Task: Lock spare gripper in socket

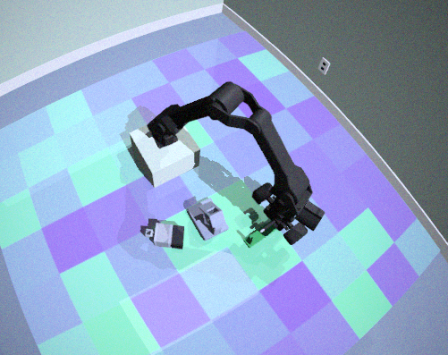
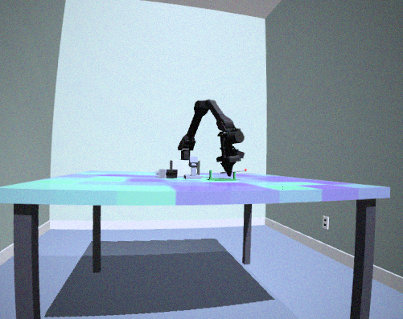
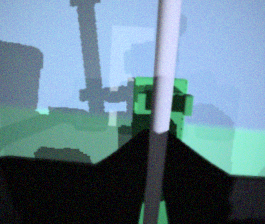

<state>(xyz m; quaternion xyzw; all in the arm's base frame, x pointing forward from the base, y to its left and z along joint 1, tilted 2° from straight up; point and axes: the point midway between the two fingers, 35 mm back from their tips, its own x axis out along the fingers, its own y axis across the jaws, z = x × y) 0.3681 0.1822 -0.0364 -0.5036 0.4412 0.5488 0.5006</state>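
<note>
The green rack is 4 cm to the right of my gripper tip, 1 cm ahead of it and 1 cm above it. From my gripper tip the other things lie so: spare gripper 31 cm to the right, 11 cm behind; then grey mount 17 cm to the right, 9 cm behind, 4 cm above.
</note>
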